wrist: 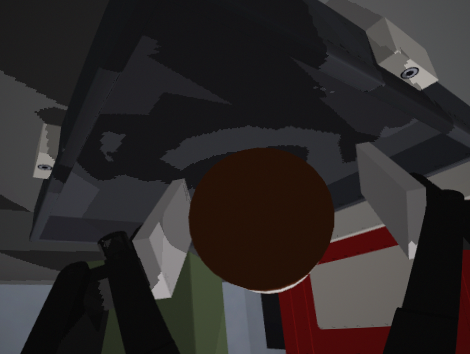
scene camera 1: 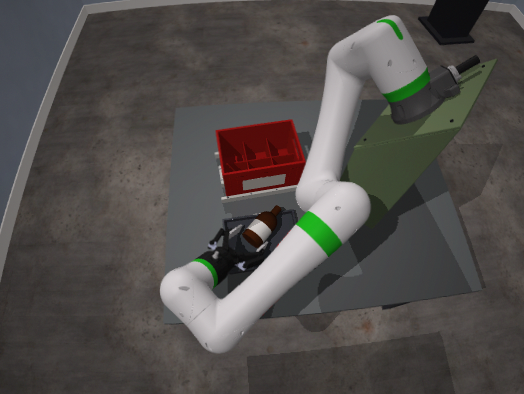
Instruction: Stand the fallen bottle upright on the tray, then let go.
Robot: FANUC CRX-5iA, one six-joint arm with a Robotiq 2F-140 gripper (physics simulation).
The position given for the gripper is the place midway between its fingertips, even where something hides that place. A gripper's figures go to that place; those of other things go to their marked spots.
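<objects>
The gripper [wrist: 273, 185] is 20 cm from the lens; a brown bottle [wrist: 261, 219] is 17 cm from the lens.
</objects>
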